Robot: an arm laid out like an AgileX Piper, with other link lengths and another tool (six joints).
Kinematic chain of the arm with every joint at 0, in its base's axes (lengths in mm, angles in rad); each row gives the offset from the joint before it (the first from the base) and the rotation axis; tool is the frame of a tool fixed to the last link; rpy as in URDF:
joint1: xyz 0 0 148.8 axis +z
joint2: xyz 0 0 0 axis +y
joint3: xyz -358.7 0 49 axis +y
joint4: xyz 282.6 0 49.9 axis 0.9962 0 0.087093
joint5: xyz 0 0 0 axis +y
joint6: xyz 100.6 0 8.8 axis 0.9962 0 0.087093
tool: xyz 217.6 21 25.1 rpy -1.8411 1.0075 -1.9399
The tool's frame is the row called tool.
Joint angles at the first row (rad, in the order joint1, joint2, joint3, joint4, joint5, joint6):
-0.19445, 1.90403, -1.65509, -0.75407, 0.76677, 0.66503
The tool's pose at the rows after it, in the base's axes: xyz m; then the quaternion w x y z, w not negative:
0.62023 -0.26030 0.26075 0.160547 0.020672 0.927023 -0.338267
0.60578 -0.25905 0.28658 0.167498 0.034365 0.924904 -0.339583
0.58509 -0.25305 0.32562 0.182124 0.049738 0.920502 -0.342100
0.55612 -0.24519 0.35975 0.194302 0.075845 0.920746 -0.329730
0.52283 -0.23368 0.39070 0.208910 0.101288 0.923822 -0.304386
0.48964 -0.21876 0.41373 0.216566 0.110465 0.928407 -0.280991
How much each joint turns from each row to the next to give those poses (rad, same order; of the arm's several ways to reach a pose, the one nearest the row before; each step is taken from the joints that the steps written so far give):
0.00000, -0.01584, 0.00001, 0.00203, 0.01192, 0.00002
0.00485, -0.04957, -0.00004, 0.00771, 0.03722, -0.00003
0.01370, -0.07493, 0.00005, 0.00555, 0.04894, 0.00003
0.00901, -0.08256, -0.00003, 0.03484, 0.06504, 0.00343
0.00027, -0.09134, 0.00002, 0.06545, 0.06403, -0.00943
0.00000, -0.08559, 0.00001, 0.06890, 0.06525, -0.03623

